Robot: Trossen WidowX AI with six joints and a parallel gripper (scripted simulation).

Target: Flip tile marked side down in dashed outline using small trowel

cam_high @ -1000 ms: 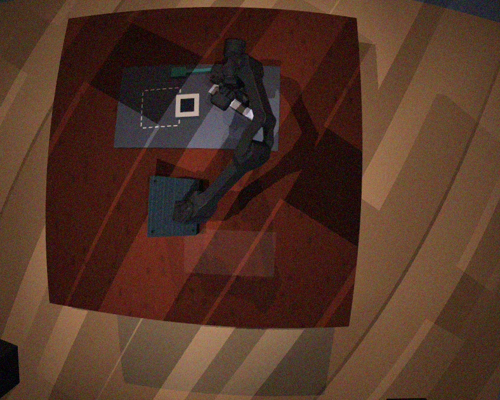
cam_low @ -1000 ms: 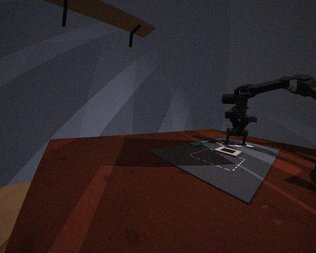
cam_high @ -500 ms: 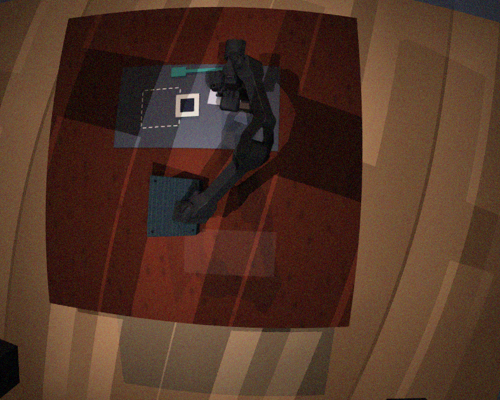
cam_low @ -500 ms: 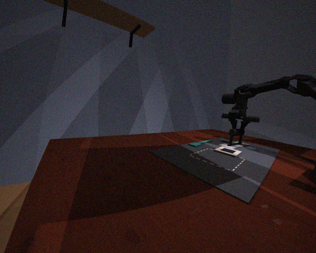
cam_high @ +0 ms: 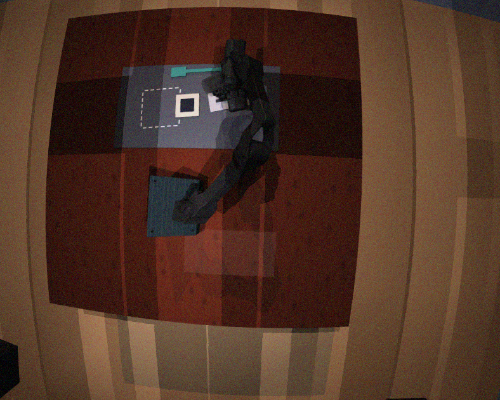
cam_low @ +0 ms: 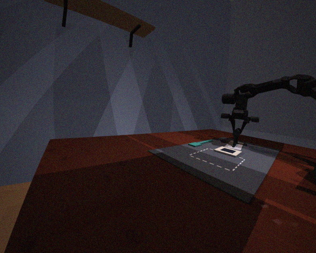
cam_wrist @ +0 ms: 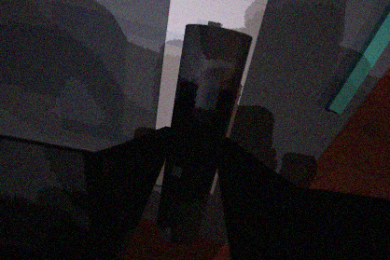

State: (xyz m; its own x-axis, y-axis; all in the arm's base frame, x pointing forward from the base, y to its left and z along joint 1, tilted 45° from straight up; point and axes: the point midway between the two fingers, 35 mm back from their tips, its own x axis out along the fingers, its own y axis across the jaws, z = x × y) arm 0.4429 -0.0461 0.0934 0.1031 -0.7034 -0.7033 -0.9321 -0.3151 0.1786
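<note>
Right now the trowel is 3 cm below my gripper tip, 2 cm to the left of it and 1 cm behind it. From my gripper tip the other things lie so: teal flat tool 19 cm to the left, 9 cm ahead, 6 cm below; then white tile 18 cm to the left, 6 cm below, 6 cm behind; then grey mat 15 cm to the left, 8 cm below, 5 cm behind.
</note>
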